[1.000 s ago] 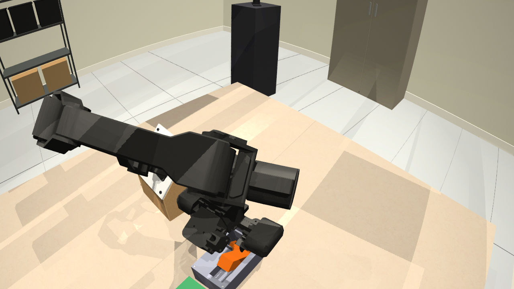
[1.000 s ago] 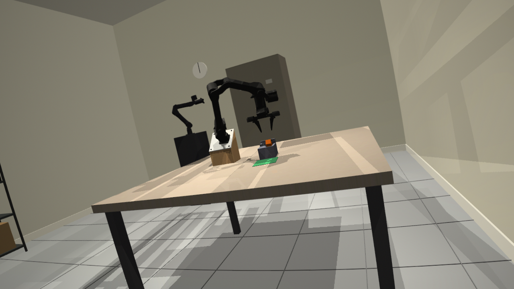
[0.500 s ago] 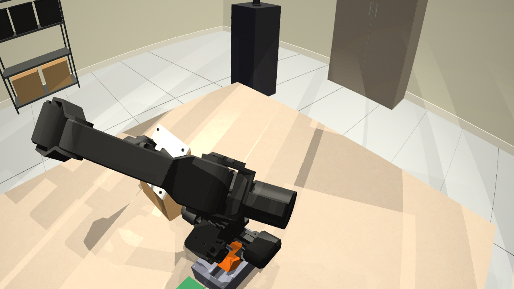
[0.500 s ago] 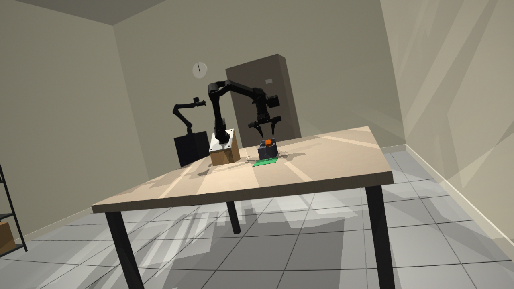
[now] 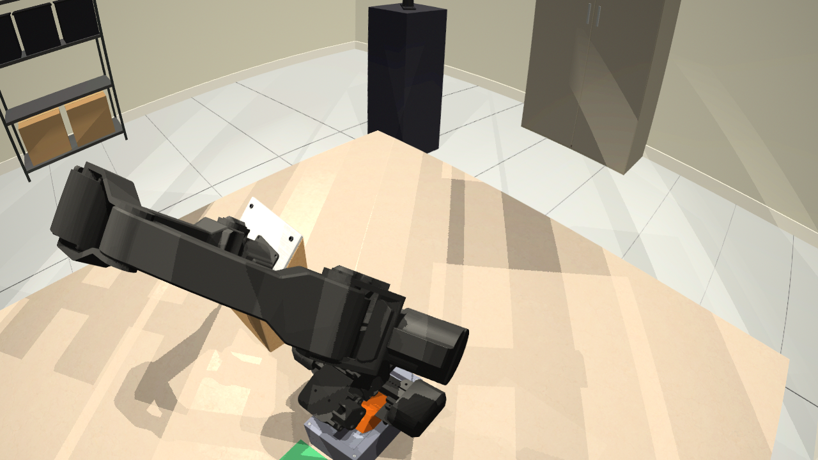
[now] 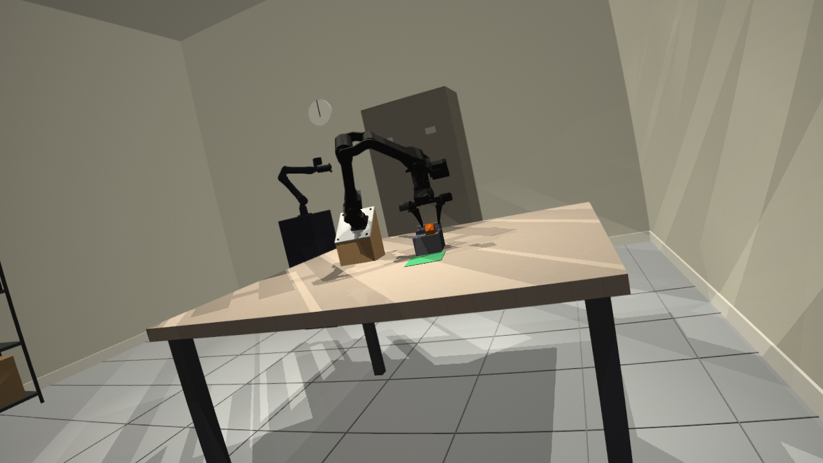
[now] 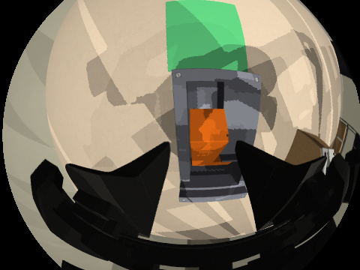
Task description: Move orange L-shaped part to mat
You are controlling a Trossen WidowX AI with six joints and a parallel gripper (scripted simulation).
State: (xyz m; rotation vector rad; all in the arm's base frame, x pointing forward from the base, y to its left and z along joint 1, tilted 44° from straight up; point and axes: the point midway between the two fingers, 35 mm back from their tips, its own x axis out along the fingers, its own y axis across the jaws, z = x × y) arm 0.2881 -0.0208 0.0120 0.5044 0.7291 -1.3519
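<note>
Right now the orange L-shaped part is 5 cm below my gripper tip, 3 cm to the left of it and 2 cm behind it. From my gripper tip the other things lie so: green mat (15 cm to the right, 10 cm below, 1 cm ahead).
</note>
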